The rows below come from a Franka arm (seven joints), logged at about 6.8 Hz.
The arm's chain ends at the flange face. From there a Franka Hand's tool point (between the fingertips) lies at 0.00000 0.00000 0.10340 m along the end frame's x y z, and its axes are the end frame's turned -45 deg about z.
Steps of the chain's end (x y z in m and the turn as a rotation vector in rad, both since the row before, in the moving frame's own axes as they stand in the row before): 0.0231 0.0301 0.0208 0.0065 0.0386 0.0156; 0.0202 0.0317 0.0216 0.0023 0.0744 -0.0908; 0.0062 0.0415 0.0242 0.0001 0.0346 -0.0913; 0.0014 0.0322 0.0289 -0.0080 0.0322 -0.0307; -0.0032 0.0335 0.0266 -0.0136 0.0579 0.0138; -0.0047 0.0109 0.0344 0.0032 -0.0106 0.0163; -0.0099 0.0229 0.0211 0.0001 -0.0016 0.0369; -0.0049 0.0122 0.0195 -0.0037 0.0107 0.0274; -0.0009 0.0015 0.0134 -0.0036 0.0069 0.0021
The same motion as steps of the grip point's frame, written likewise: -0.0017 0.0400 0.0207 -0.0227 0.0319 0.0156; -0.0023 0.0417 0.0213 -0.0510 0.0542 -0.0908; -0.0223 0.0361 0.0241 -0.0244 0.0245 -0.0913; -0.0200 0.0267 0.0288 -0.0284 0.0171 -0.0307; -0.0227 0.0267 0.0264 -0.0506 0.0313 0.0138; -0.0116 0.0034 0.0344 0.0098 -0.0052 0.0163; -0.0233 0.0091 0.0211 0.0012 -0.0011 0.0369; -0.0116 0.0062 0.0195 -0.0102 0.0049 0.0274; -0.0015 0.0012 0.0134 -0.0074 0.0023 0.0021
